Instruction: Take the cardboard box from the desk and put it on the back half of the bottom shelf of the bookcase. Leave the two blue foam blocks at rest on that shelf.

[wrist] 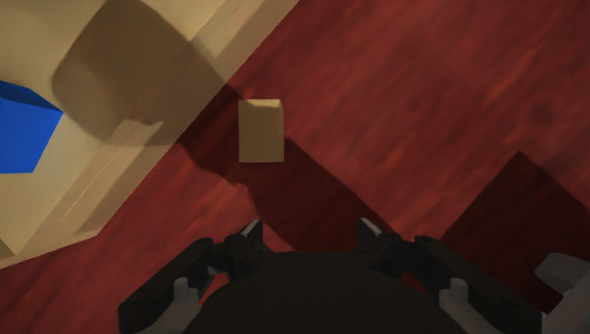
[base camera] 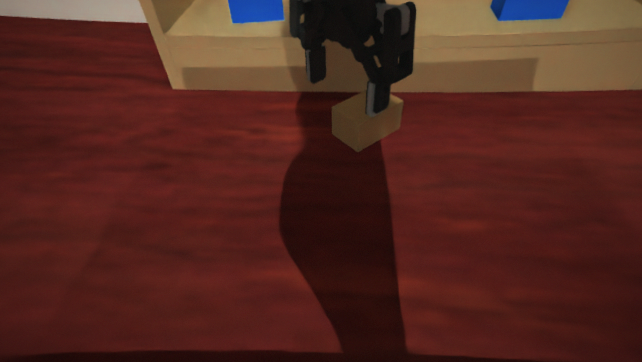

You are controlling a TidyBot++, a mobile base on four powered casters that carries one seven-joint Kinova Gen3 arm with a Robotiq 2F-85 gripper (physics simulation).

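Frame: origin at the arm's base, x left, y back, z up, level; millimetres.
Seen in the pictures: gripper, between the fingertips: (wrist: pixel 309 229) (base camera: pixel 344 95).
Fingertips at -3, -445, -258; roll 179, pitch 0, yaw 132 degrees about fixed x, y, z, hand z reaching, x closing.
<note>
A point is followed by its place in that frame, as x, y, z.
The tan cardboard box (base camera: pixel 350 127) @[-14, -529, -361] (wrist: pixel 261 132) @[-41, -563, -346] lies on the red floor just in front of the bookcase (base camera: pixel 240 52) @[170, -693, -323] (wrist: pixel 45 220) @[226, -696, -298]. My gripper (base camera: pixel 345 96) @[-3, -446, -258] (wrist: pixel 309 229) @[-3, -446, -258] is open and empty, held above the floor. In the base camera view its right finger overlaps the box; in the wrist view the box is beyond the fingertips, a little to the left. One blue foam block (base camera: pixel 256 10) @[144, -752, -278] sits on the bottom shelf (base camera: pixel 450 22) @[-182, -726, -296] at the left, another blue block (base camera: pixel 530 11) @[-298, -720, -284] at the right. A blue block (wrist: pixel 22 137) @[139, -753, -275] shows at the wrist view's left edge.
The bookcase's left side panel (base camera: pixel 161 45) @[303, -700, -314] stands at the upper left, with a pale wall (base camera: pixel 70 9) @[645, -1019, -373] beyond it. The shelf's raised front edge runs close behind the box. The arm's shadow crosses the red floor (base camera: pixel 175 225) @[204, -377, -396] (wrist: pixel 425 100) @[-257, -401, -396].
</note>
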